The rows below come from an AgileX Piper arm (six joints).
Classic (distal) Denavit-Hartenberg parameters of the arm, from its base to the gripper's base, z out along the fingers. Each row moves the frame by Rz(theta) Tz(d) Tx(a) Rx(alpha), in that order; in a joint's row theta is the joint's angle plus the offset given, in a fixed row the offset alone. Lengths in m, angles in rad.
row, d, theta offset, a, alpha
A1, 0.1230, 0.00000, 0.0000, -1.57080
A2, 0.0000, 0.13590, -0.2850, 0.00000
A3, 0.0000, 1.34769, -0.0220, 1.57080
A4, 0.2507, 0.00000, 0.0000, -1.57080
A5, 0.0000, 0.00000, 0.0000, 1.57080
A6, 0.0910, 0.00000, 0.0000, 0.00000
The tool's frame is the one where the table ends.
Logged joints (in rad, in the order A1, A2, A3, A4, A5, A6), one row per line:
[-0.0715, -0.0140, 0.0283, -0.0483, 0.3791, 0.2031]
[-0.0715, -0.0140, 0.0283, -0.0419, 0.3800, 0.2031]
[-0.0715, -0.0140, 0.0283, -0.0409, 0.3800, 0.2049]
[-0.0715, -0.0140, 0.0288, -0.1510, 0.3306, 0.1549]
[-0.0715, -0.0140, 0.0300, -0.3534, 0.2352, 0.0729]
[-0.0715, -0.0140, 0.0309, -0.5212, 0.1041, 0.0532]
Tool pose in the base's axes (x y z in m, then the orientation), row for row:
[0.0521, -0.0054, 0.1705, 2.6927, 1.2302, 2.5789]
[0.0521, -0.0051, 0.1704, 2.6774, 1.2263, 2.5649]
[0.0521, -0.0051, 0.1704, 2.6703, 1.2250, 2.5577]
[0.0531, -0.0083, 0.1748, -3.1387, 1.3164, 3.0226]
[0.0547, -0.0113, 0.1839, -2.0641, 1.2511, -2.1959]
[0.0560, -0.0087, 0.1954, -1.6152, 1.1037, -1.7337]
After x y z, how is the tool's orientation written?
As angles about the fixed x, y, z axes (roll, pitch, yaw), in radians.
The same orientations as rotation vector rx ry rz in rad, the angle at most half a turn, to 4 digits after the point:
[0.2273, 1.8629, 0.0429]
[0.2314, 1.8635, 0.0491]
[0.2338, 1.8633, 0.0513]
[0.1106, 1.8227, -0.0866]
[-0.1129, 1.7272, -0.3229]
[-0.2751, 1.5860, -0.4587]

